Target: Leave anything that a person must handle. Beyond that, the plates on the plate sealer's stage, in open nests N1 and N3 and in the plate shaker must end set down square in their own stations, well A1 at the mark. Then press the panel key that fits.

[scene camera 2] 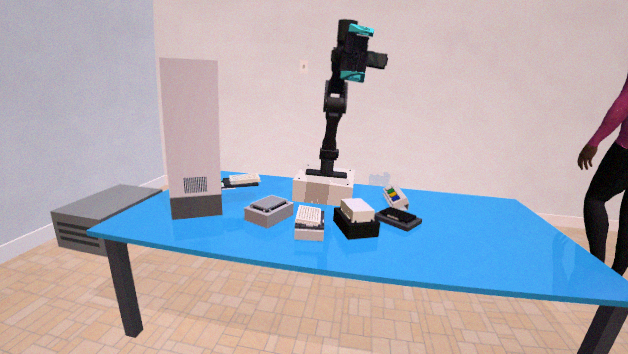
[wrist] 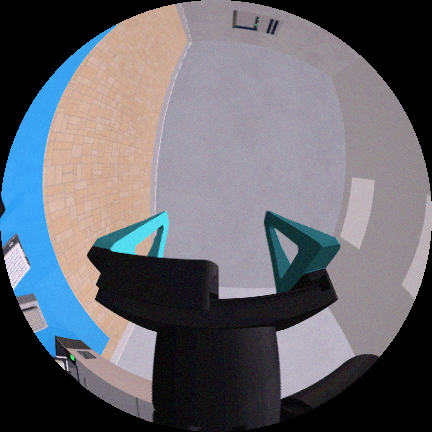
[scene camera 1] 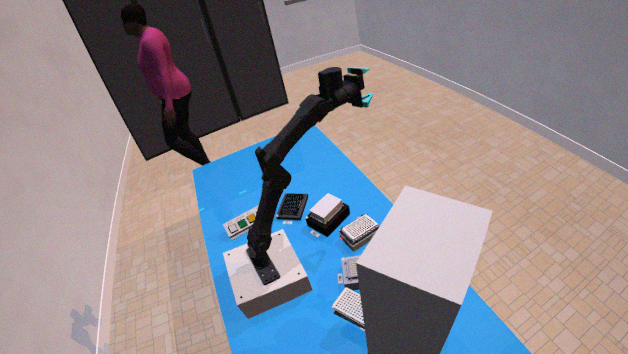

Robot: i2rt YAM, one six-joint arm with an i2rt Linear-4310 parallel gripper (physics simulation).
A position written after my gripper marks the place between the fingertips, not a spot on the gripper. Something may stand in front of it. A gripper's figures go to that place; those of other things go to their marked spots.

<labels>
My gripper (scene camera 2: 366,52) is 76 cm from the lens. A plate sealer (scene camera 2: 189,87) is 111 cm from the lens.
</labels>
